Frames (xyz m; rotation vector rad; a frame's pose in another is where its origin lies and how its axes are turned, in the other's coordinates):
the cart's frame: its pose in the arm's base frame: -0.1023 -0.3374 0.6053 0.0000 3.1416 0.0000
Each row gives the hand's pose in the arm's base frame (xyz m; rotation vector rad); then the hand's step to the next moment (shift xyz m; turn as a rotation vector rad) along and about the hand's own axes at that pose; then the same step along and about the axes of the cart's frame.
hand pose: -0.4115 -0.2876 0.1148 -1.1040 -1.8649 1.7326
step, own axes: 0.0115 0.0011 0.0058 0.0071 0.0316 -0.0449
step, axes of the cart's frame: 0.0111 0.0046 0.0048 -0.0372 0.0334 0.0238
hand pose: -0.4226 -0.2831 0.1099 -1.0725 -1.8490 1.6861
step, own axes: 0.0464 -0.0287 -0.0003 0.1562 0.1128 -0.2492
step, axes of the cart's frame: 0.0358 0.0365 -0.0189 -0.1182 0.2765 0.0939
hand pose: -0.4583 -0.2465 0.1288 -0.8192 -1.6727 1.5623
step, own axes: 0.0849 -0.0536 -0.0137 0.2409 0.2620 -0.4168
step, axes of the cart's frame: 0.0354 0.0739 -0.0597 -0.2082 0.4510 0.2315
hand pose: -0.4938 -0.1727 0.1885 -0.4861 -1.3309 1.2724
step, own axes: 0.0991 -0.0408 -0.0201 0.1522 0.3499 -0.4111
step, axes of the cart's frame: -0.0100 0.0805 -0.0728 -0.1898 0.4001 0.3442
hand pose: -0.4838 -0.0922 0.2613 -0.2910 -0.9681 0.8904
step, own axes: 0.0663 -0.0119 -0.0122 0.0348 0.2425 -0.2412
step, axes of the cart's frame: -0.0333 0.0453 -0.0391 -0.0778 0.2162 0.2557
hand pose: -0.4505 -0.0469 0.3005 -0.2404 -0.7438 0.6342
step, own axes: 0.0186 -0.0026 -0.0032 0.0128 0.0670 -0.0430
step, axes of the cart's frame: -0.0138 0.0094 -0.0091 -0.0069 0.0613 0.0519
